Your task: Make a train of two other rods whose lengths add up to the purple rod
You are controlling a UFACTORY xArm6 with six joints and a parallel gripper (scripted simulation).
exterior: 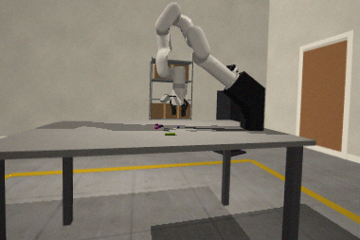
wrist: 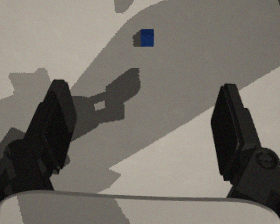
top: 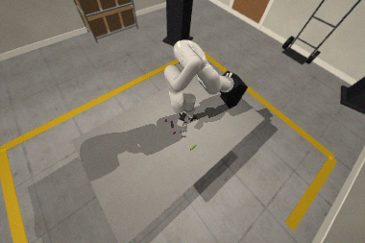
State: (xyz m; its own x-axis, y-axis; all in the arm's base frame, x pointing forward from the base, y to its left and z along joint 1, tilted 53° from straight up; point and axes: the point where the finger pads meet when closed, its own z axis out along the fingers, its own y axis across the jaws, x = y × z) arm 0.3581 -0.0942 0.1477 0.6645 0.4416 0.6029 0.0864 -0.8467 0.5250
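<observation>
My gripper is now 80 mm above the blue rod. From my hand the other things lie so: lime rod 150 mm ahead, 160 mm to the left, 80 mm below; then purple rod 80 mm ahead, 90 mm to the right, 80 mm below.
</observation>
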